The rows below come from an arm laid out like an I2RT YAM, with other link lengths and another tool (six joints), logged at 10 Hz.
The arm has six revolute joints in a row. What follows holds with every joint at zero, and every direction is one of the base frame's. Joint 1 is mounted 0.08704 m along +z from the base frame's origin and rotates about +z. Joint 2 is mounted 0.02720 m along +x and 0.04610 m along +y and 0.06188 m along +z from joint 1 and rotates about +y. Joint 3 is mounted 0.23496 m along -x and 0.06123 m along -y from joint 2 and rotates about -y. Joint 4 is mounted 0.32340 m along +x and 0.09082 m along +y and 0.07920 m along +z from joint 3 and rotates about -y. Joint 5 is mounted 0.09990 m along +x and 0.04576 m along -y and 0.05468 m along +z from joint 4 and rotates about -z. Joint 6 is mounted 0.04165 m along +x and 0.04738 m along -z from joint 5 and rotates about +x. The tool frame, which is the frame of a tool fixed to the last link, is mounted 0.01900 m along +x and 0.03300 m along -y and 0.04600 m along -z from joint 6; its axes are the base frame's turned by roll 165.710, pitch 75.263 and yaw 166.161 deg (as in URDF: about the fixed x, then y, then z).
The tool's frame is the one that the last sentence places.
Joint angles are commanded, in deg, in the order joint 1, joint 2, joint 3, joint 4, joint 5, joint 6. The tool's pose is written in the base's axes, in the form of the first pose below.
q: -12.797 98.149 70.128 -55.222 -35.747 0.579
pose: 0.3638, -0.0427, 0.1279; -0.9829, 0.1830, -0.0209; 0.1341, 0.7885, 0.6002; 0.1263, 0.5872, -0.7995
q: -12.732 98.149 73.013 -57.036 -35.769 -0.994
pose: 0.3714, -0.0450, 0.1434; -0.9894, 0.1450, -0.0080; 0.1122, 0.7982, 0.5918; 0.0922, 0.5847, -0.8060
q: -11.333 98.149 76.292 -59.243 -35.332 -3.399
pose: 0.3799, -0.0395, 0.1610; -0.9971, 0.0760, -0.0092; 0.0570, 0.8168, 0.5741; 0.0511, 0.5719, -0.8187
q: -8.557 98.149 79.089 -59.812 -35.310 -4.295
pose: 0.3904, -0.0230, 0.1766; -1.0000, -0.0007, -0.0054; -0.0036, 0.8253, 0.5647; 0.0041, 0.5647, -0.8253
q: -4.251 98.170 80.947 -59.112 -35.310 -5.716
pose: 0.4006, 0.0048, 0.1869; -0.9937, -0.1114, -0.0107; -0.0986, 0.8260, 0.5550; -0.0530, 0.5525, -0.8318
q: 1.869 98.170 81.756 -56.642 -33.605 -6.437
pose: 0.4087, 0.0452, 0.1920; -0.9718, -0.2355, -0.0160; -0.2085, 0.8246, 0.5259; -0.1107, 0.5144, -0.8504
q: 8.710 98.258 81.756 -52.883 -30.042 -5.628
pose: 0.4117, 0.0914, 0.1930; -0.9412, -0.3379, -0.0072; -0.2993, 0.8235, 0.4820; -0.1569, 0.4558, -0.8761
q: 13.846 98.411 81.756 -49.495 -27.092 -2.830
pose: 0.4102, 0.1281, 0.1941; -0.9250, -0.3799, 0.0125; -0.3319, 0.8232, 0.4606; -0.1852, 0.4219, -0.8875
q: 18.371 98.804 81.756 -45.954 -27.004 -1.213
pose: 0.4077, 0.1641, 0.1939; -0.8974, -0.4408, 0.0197; -0.3783, 0.7916, 0.4798; -0.2271, 0.4231, -0.8772
